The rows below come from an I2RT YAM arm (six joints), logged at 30 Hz.
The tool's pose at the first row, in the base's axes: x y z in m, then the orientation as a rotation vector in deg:
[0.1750 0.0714 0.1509 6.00 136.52 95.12]
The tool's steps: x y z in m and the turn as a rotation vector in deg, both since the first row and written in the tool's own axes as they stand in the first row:
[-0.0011 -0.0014 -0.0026 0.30 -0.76 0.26]
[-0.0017 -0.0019 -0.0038 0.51 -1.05 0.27]
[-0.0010 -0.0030 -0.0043 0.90 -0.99 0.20]
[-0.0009 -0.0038 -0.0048 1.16 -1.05 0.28]
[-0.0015 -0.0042 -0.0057 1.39 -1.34 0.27]
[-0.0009 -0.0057 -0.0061 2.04 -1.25 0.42]
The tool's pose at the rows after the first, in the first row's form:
[0.1756 0.0683 0.1506 6.98 136.31 94.55]
[0.1759 0.0669 0.1506 7.26 136.28 94.18]
[0.1752 0.0662 0.1497 7.19 136.63 93.71]
[0.1750 0.0655 0.1491 7.38 136.83 93.42]
[0.1754 0.0644 0.1491 7.64 136.80 93.01]
[0.1749 0.0636 0.1477 7.86 137.46 92.35]

